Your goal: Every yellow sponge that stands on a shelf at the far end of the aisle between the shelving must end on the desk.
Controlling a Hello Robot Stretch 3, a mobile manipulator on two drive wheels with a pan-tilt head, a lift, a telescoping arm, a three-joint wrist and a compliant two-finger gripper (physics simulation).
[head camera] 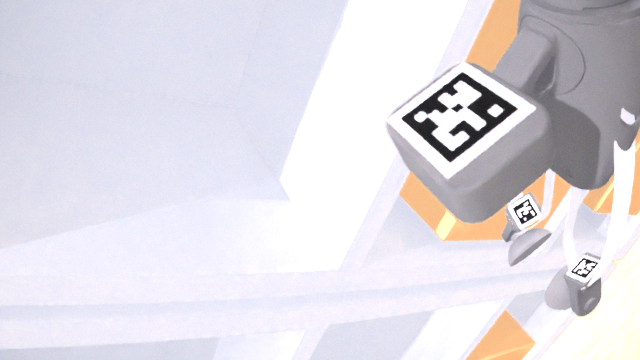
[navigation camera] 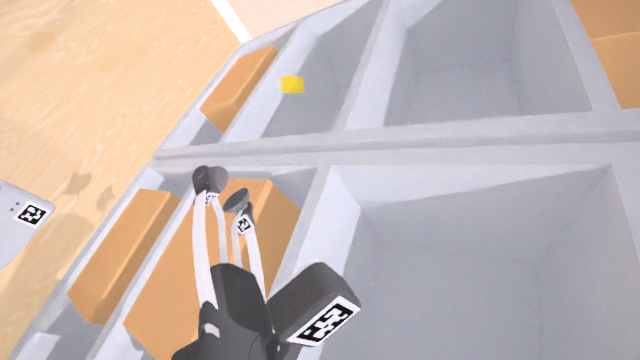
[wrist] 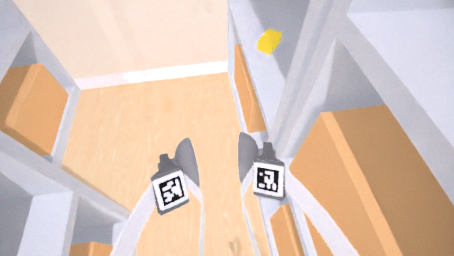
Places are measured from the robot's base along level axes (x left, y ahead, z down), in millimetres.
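Where they show: gripper, fingertip midpoint: point(head camera: 545, 279) point(navigation camera: 224, 181) point(wrist: 216, 152).
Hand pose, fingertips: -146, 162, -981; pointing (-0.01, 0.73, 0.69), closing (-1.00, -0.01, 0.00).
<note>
Things, the pixels of their top centre, and the offset from my fingertips, as dx, dy, dz. "spot": a spot on its surface instead. Level surfaces: height alone.
- yellow sponge, top centre: point(wrist: 270, 36) point(navigation camera: 296, 83) -289, +716, +403
- light grey shelf, surface height: dz +448
- large orange box, surface spot: point(wrist: 370, 175) spot: -250, +12, +178
- Shelving with another orange box, surface spot: point(wrist: 35, 107) spot: +913, +739, +706
One yellow sponge point(navigation camera: 292, 84) point(wrist: 269, 41) stands on a light grey shelf point(navigation camera: 257, 112) point(wrist: 265, 82) in the far bay, near the end wall. It does not show in the head view. My gripper point(head camera: 547, 267) point(navigation camera: 224, 191) point(wrist: 216, 152) is open, with a gap between its two rubber fingertips and nothing in it. In the navigation view it hangs in front of the nearer bay, on the near side of the upright that divides it from the sponge's bay. In the wrist view the sponge is ahead, above and right of the fingertips. The desk does not show.
An orange box point(navigation camera: 237, 87) point(wrist: 246, 90) lies on the level below the sponge. A large orange box point(wrist: 370, 175) fills a shelf right of the fingers. Shelving with another orange box point(wrist: 35, 107) stands on the left. The end wall point(wrist: 135, 35) closes the aisle. Part of my base point(navigation camera: 17, 220) shows.
</note>
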